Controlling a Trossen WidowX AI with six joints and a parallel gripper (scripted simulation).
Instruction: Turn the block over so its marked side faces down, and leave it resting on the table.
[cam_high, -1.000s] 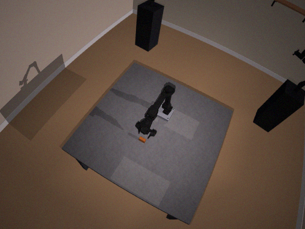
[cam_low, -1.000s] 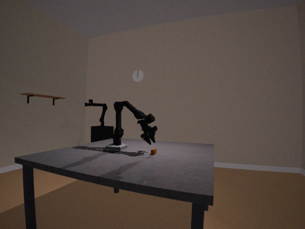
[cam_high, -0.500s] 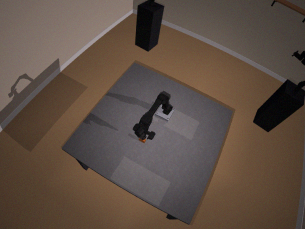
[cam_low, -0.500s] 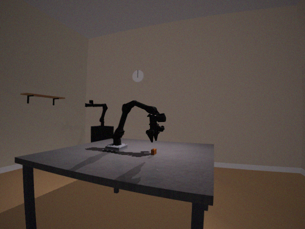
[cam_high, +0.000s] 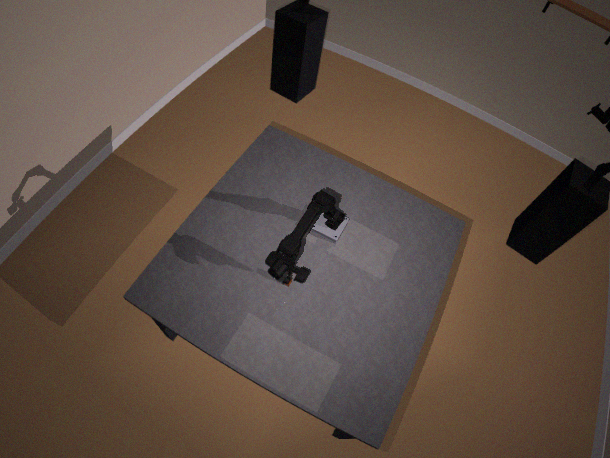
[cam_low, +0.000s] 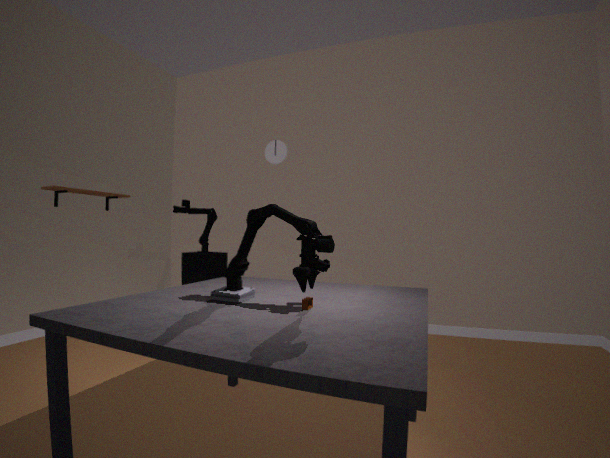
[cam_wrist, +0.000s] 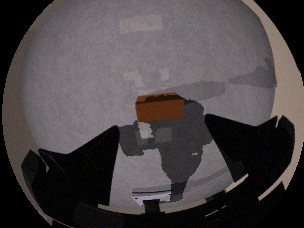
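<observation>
The orange block lies 1 cm behind my gripper tip and 5 cm below it.
</observation>
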